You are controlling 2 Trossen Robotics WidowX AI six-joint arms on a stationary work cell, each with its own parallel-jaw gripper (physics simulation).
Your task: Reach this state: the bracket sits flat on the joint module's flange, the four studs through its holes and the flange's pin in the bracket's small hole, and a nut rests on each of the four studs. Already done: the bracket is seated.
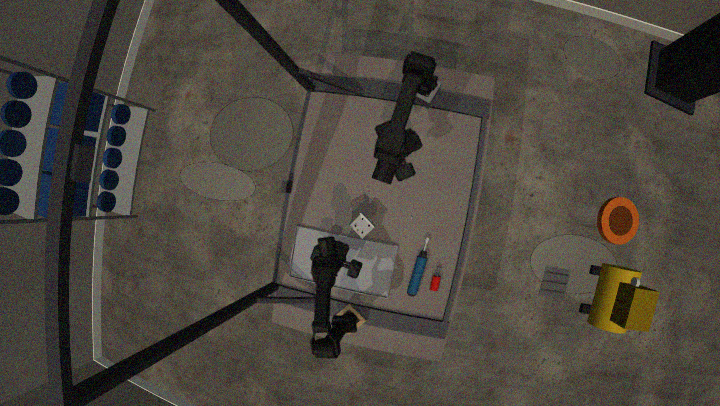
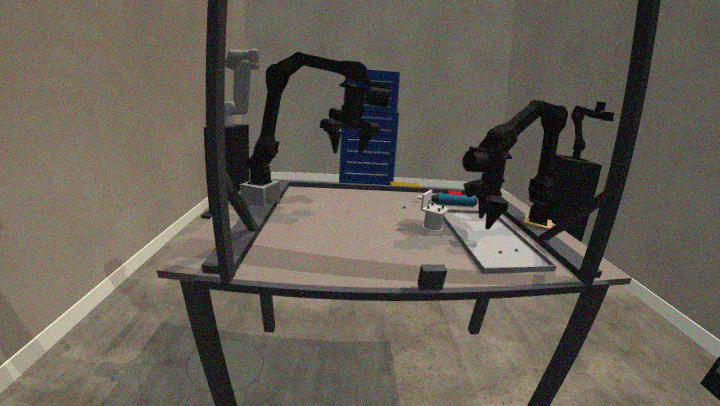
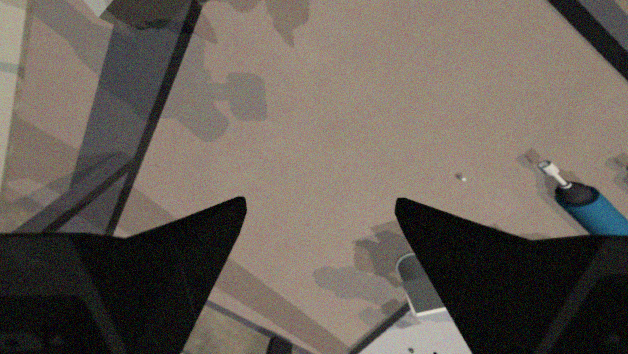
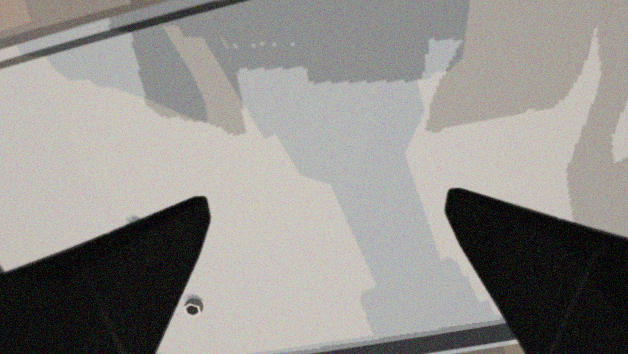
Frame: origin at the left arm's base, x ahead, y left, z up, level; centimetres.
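Where they show: left gripper, fingertip midpoint: point(image 2: 347, 153) point(image 3: 321, 204); right gripper, fingertip midpoint: point(image 2: 483, 223) point(image 3: 456, 342) point(image 4: 327, 203); left arm's base, link origin: point(image 1: 424, 86) point(image 2: 260, 182); right arm's base, link origin: point(image 1: 348, 319) point(image 2: 538, 221).
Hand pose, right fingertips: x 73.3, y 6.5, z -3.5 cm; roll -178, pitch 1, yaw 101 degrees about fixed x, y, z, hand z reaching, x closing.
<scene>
Each offset is from my right fingertips to the top centre of the thing. "pt": to the spot under its first point.
The white bracket point(image 1: 362, 225) point(image 2: 436, 208) sits on the joint module point(image 2: 433, 220) point(image 3: 421, 290), beside the white tray @(dy +0.8, dx +2.6, dz -3.0 cm) point(image 1: 302, 254) point(image 2: 519, 269) point(image 4: 240, 280). Dark stud tips show on it, but are too small to tell which carry nuts. One nut point(image 2: 500, 252) point(image 4: 193, 306) lies on the tray, with a second nut @(dy -6.5, dx +10.5, dz -3.7 cm) point(image 2: 515, 250) nearby. A small nut-like piece @(dy +14.8, dx -27.5, dz -3.6 cm) point(image 2: 403, 207) point(image 3: 461, 177) lies on the table. My right gripper point(image 2: 485, 214) point(image 4: 327, 203) is open and empty above the tray. My left gripper point(image 2: 348, 150) point(image 3: 321, 204) is open and empty, high above the table.
A blue-handled driver @(pt dy +28.3, dx -10.2, dz -0.6 cm) point(image 1: 416, 274) point(image 2: 456, 200) point(image 3: 600, 212) and a small red object @(dy +36.2, dx -12.5, dz -1.2 cm) point(image 1: 435, 282) point(image 2: 454, 192) lie beyond the tray. A dark block @(dy -34.0, dx -11.6, dz +1.1 cm) point(image 2: 432, 276) stands at the table edge. Dark frame posts point(image 2: 216, 136) rise at the table sides.
</scene>
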